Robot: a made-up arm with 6 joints. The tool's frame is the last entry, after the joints. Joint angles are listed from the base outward.
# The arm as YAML. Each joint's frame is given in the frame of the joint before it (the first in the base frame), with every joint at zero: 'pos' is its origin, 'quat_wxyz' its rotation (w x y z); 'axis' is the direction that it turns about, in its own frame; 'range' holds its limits. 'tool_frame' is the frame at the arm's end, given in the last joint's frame.
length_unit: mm
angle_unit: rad
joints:
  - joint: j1
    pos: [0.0, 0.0, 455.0]
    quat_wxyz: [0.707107, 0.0, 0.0, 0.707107]
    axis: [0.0, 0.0, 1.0]
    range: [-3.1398, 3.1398]
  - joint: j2
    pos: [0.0, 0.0, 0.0]
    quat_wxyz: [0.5, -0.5, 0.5, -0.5]
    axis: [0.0, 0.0, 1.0]
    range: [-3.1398, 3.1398]
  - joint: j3
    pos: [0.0, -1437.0, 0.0]
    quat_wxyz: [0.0, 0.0, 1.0, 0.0]
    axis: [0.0, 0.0, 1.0]
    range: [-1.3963, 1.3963]
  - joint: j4
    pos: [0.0, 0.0, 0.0]
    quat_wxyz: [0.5, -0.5, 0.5, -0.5]
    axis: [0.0, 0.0, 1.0]
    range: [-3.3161, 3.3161]
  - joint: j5
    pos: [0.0, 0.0, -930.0]
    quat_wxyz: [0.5, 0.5, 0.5, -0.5]
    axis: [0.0, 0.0, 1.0]
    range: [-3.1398, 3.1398]
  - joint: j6
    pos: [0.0, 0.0, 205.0]
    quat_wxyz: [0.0, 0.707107, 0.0, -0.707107]
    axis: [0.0, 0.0, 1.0]
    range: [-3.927, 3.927]
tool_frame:
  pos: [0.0, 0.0, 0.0]
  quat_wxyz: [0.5, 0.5, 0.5, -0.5]
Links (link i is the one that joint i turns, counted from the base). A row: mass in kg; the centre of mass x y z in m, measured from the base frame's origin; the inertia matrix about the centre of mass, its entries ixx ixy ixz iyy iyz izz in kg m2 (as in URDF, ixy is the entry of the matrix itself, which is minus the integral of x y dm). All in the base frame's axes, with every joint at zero. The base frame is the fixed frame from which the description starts. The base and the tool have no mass.
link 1: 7.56; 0.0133 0.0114 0.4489; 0.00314 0 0 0.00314 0 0.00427
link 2: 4.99; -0.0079 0.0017 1.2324; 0.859 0 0 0.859 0 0.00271
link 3: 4.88; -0.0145 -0.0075 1.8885; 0.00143 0 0 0.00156 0 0.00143
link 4: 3.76; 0.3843 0.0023 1.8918; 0.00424 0 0 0.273 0 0.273
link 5: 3.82; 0.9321 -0.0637 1.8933; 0.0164 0 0 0.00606 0 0.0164
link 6: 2.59; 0.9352 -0.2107 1.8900; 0.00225 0 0 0.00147 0 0.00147
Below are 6 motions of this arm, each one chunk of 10 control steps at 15 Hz.
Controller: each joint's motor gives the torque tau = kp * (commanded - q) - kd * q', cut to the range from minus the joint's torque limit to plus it. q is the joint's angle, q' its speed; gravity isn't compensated. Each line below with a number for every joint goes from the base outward.
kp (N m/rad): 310 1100 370 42 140 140
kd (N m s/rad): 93 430 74 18 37 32
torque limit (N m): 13 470 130 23 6.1 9.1
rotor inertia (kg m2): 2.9 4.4 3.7 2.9 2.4 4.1
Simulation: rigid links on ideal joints. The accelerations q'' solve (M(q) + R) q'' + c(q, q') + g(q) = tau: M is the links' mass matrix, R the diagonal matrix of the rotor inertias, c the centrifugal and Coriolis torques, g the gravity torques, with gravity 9.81 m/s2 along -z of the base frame. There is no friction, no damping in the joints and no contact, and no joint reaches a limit. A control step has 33 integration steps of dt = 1/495 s. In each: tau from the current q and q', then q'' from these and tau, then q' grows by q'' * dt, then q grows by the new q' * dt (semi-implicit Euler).
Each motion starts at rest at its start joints. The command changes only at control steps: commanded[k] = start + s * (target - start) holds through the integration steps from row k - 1 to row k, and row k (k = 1, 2, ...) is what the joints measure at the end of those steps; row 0 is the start. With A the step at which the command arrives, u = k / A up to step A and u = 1 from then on. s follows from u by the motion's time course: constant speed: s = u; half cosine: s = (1 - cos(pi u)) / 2; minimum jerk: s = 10 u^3 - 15 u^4 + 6 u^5; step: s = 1 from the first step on.
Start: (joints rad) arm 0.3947 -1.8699 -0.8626 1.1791 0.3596 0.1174
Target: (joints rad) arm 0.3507 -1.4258 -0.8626 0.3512 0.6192 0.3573
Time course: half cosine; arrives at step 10
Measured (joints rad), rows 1 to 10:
1: 0.3946 -1.8805 -0.8680 1.1781 0.3602 0.1178
2: 0.3943 -1.8995 -0.8810 1.1736 0.3632 0.1198
3: 0.3936 -1.9157 -0.8975 1.1626 0.3704 0.1251
4: 0.3922 -1.9230 -0.9147 1.1421 0.3833 0.1354
5: 0.3900 -1.9192 -0.9307 1.1098 0.4023 0.1516
6: 0.3870 -1.9042 -0.9443 1.0642 0.4269 0.1737
7: 0.3831 -1.8796 -0.9551 1.0057 0.4555 0.2008
8: 0.3787 -1.8483 -0.9631 0.9359 0.4860 0.2312
9: 0.3738 -1.8136 -0.9688 0.8581 0.5159 0.2624
10: 0.3690 -1.7792 -0.9727 0.7766 0.5426 0.2918

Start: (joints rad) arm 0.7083 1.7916 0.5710 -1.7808 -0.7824 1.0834
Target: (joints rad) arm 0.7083 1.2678 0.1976 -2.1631 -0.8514 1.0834
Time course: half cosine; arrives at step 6
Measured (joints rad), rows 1 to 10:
1: 0.7082 1.7998 0.5735 -1.7817 -0.7828 1.0834
2: 0.7081 1.8123 0.5643 -1.7857 -0.7848 1.0835
3: 0.7077 1.8163 0.5281 -1.7956 -0.7895 1.0836
4: 0.7071 1.8059 0.4646 -1.8132 -0.7971 1.0838
5: 0.7065 1.7815 0.3850 -1.8391 -0.8068 1.0839
6: 0.7059 1.7485 0.3063 -1.8710 -0.8169 1.0840
7: 0.7055 1.7132 0.2428 -1.9059 -0.8259 1.0840
8: 0.7054 1.6794 0.2000 -1.9408 -0.8330 1.0839
9: 0.7056 1.6488 0.1761 -1.9743 -0.8384 1.0839
10: 0.7059 1.6219 0.1669 -2.0052 -0.8423 1.0838

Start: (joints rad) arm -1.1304 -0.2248 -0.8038 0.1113 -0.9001 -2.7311
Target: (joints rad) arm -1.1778 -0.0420 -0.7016 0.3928 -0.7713 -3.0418
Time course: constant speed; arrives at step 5
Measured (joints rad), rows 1 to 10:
1: -1.1310 -0.2220 -0.8142 0.1109 -0.8976 -2.7352
2: -1.1333 -0.2144 -0.8362 0.1098 -0.8905 -2.7474
3: -1.1377 -0.2019 -0.8597 0.1094 -0.8789 -2.7692
4: -1.1437 -0.1852 -0.8778 0.1113 -0.8635 -2.8008
5: -1.1509 -0.1647 -0.8873 0.1171 -0.8451 -2.8421
6: -1.1576 -0.1432 -0.8883 0.1267 -0.8269 -2.8895
7: -1.1629 -0.1230 -0.8833 0.1392 -0.8117 -2.9355
8: -1.1667 -0.1050 -0.8749 0.1535 -0.8000 -2.9752
9: -1.1694 -0.0892 -0.8654 0.1689 -0.7914 -3.0065
10: -1.1714 -0.0755 -0.8563 0.1844 -0.7852 -3.0292

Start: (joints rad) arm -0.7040 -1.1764 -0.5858 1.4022 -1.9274 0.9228
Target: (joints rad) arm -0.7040 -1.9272 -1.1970 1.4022 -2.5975 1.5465
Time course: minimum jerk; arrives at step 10
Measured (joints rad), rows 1 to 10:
1: -0.7040 -1.1858 -0.5979 1.4018 -1.9280 0.9232
2: -0.7040 -1.2073 -0.6269 1.4006 -1.9322 0.9260
3: -0.7039 -1.2380 -0.6681 1.3989 -1.9444 0.9354
4: -0.7039 -1.2796 -0.7214 1.3968 -1.9672 0.9540
5: -0.7039 -1.3349 -0.7878 1.3948 -2.0013 0.9824
6: -0.7038 -1.4046 -0.8665 1.3929 -2.0469 1.0207
7: -0.7039 -1.4864 -0.9546 1.3911 -2.1039 1.0689
8: -0.7039 -1.5746 -1.0468 1.3893 -2.1725 1.1270
9: -0.7041 -1.6619 -1.1366 1.3871 -2.2524 1.1949
10: -0.7042 -1.7414 -1.2180 1.3844 -2.3350 1.2721

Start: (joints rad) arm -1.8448 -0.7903 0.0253 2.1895 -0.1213 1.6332
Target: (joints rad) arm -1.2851 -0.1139 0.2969 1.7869 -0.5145 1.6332
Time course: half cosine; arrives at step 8
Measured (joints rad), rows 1 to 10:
1: -1.8439 -0.7959 0.0140 2.1905 -0.1227 1.6332
2: -1.8399 -0.8033 -0.0047 2.1926 -0.1291 1.6333
3: -1.8316 -0.8023 -0.0152 2.1932 -0.1437 1.6334
4: -1.8186 -0.7865 -0.0101 2.1894 -0.1680 1.6336
5: -1.8001 -0.7536 0.0119 2.1785 -0.2030 1.6337
6: -1.7746 -0.7051 0.0477 2.1593 -0.2482 1.6338
7: -1.7399 -0.6454 0.0905 2.1319 -0.3009 1.6338
8: -1.6931 -0.5811 0.1312 2.0980 -0.3525 1.6338
9: -1.6310 -0.5185 0.1618 2.0602 -0.3965 1.6338
10: -1.5563 -0.4609 0.1794 2.0210 -0.4309 1.6338

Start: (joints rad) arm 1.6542 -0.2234 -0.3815 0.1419 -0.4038 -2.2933
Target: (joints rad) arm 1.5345 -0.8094 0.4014 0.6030 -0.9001 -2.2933
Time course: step
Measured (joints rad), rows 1 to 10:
1: 1.6535 -0.2494 -0.3750 0.1464 -0.4098 -2.2933
2: 1.6491 -0.3092 -0.3500 0.1583 -0.4276 -2.2931
3: 1.6383 -0.3795 -0.2986 0.1753 -0.4570 -2.2930
4: 1.6223 -0.4480 -0.2161 0.1955 -0.4983 -2.2928
5: 1.6063 -0.5099 -0.1073 0.2185 -0.5512 -2.2926
6: 1.5924 -0.5655 0.0068 0.2466 -0.6155 -2.2926
7: 1.5806 -0.6169 0.1107 0.2799 -0.6831 -2.2926
8: 1.5705 -0.6653 0.1970 0.3170 -0.7419 -2.2926
9: 1.5619 -0.7110 0.2639 0.3558 -0.7896 -2.2927
10: 1.5544 -0.7538 0.3130 0.3943 -0.8261 -2.2927

